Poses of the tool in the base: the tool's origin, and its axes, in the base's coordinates. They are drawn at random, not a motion.
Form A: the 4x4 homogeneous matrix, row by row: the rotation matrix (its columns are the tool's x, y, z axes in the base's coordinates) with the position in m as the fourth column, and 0 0 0 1 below. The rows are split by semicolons.
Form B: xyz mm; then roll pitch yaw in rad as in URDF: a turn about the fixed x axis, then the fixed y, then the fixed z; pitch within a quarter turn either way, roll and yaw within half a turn. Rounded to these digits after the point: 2 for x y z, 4 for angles.
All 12 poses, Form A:
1: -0.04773 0.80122 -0.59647 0.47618; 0.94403 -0.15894 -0.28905 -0.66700; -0.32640 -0.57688 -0.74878 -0.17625; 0 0 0 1
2: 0.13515 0.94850 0.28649 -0.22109; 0.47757 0.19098 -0.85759 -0.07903; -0.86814 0.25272 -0.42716 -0.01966; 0 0 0 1
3: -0.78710 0.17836 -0.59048 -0.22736; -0.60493 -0.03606 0.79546 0.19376; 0.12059 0.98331 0.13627 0.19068; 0 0 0 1
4: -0.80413 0.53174 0.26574 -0.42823; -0.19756 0.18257 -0.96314 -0.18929; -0.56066 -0.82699 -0.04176 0.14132; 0 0 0 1
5: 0.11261 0.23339 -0.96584 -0.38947; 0.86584 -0.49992 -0.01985 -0.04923; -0.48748 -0.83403 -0.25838 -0.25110; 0 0 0 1
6: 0.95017 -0.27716 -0.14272 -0.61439; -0.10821 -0.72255 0.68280 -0.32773; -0.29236 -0.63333 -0.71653 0.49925; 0 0 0 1
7: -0.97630 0.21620 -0.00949 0.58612; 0.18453 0.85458 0.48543 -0.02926; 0.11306 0.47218 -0.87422 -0.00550; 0 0 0 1
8: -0.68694 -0.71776 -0.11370 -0.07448; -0.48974 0.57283 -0.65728 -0.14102; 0.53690 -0.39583 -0.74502 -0.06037; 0 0 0 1
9: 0.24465 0.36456 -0.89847 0.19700; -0.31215 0.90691 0.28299 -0.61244; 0.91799 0.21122 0.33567 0.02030; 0 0 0 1
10: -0.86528 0.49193 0.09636 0.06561; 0.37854 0.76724 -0.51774 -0.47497; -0.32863 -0.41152 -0.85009 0.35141; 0 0 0 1
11: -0.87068 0.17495 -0.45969 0.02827; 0.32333 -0.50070 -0.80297 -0.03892; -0.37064 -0.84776 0.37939 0.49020; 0 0 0 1
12: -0.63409 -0.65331 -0.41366 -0.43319; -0.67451 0.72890 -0.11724 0.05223; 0.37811 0.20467 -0.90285 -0.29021; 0 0 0 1
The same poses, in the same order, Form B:
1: 476.18 -667.00 -176.25 -2.4851 0.3325 1.6213
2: -221.09 -79.03 -19.66 2.6074 1.0514 1.2950
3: -227.36 193.76 190.68 1.4331 -0.1209 -2.4863
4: -428.23 -189.29 141.32 -1.6212 0.5952 -2.9007
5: -389.47 -49.23 -251.10 -1.8712 0.5092 1.4415
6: -614.39 -327.73 499.25 -2.4178 0.2967 -0.1134
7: 586.12 -29.26 -5.50 2.6464 -0.1133 2.9548
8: -74.48 -141.02 -60.37 -2.6532 -0.5668 -2.5222
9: 197.00 -612.44 20.30 0.5617 -1.1630 -0.9060
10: 65.61 -474.97 351.41 -2.6908 0.3348 2.7292
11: 28.27 -38.92 490.20 -1.1500 0.3797 2.7860
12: -433.19 52.23 -290.21 2.9187 -0.3878 -2.3253
